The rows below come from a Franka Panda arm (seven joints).
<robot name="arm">
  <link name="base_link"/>
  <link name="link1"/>
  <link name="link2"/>
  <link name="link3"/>
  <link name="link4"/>
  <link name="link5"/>
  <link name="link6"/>
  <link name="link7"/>
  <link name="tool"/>
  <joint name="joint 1" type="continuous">
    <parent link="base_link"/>
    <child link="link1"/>
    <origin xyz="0 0 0.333"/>
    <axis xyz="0 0 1"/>
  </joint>
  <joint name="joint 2" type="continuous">
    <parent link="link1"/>
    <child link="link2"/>
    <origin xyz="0 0 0"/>
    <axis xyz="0 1 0"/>
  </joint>
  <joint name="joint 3" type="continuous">
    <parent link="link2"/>
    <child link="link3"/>
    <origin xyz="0 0 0.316"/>
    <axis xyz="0 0 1"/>
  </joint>
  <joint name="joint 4" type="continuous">
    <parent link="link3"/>
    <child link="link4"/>
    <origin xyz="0.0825 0 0"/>
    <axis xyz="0 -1 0"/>
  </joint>
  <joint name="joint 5" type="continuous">
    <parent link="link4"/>
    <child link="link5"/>
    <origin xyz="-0.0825 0 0.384"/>
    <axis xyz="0 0 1"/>
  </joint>
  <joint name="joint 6" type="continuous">
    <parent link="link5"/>
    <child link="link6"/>
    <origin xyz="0 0 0"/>
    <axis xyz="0 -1 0"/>
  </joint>
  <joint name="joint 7" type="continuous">
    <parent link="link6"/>
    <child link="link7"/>
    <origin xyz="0.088 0 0"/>
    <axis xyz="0 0 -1"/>
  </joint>
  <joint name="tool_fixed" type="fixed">
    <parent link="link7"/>
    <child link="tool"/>
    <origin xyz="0 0 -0.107" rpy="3.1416 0 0"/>
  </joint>
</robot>
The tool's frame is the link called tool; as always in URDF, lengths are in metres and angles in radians. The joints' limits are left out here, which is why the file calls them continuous.
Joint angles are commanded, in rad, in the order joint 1, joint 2, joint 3, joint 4, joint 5, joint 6, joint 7. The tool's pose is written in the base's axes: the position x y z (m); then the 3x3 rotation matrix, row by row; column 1 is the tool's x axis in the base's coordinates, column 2 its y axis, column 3 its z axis. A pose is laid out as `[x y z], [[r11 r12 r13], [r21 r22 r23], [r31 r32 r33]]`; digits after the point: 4 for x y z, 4 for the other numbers.
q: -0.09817 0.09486 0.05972 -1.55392 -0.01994 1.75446 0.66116
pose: [0.5995 -0.0265 0.5951], [[0.7616 -0.6395 0.1051], [-0.6415 -0.7669 -0.0181], [0.0921 -0.0536 -0.9943]]
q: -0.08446 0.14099 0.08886 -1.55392 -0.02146 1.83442 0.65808
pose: [0.6193 -0.0026 0.5752], [[0.7872 -0.6007 0.1397], [-0.6058 -0.7956 -0.0079], [0.1158 -0.0784 -0.9902]]
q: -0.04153 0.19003 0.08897 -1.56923 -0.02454 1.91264 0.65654
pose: [0.6361 0.0239 0.5450], [[0.8124 -0.5624 0.1537], [-0.5692 -0.8222 0.0005], [0.1261 -0.0879 -0.9881]]
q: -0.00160 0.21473 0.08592 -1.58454 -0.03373 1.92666 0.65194
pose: [0.6397 0.0470 0.5231], [[0.8396 -0.5278 0.1286], [-0.5319 -0.8468 -0.0029], [0.1104 -0.0660 -0.9917]]
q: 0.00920 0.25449 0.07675 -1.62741 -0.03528 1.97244 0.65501
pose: [0.6456 0.0489 0.4809], [[0.8435 -0.5292 0.0921], [-0.5310 -0.8473 -0.0056], [0.0810 -0.0442 -0.9957]]
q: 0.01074 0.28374 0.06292 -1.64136 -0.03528 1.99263 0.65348
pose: [0.6501 0.0420 0.4569], [[0.8399 -0.5383 0.0691], [-0.5390 -0.8423 -0.0097], [0.0634 -0.0291 -0.9976]]
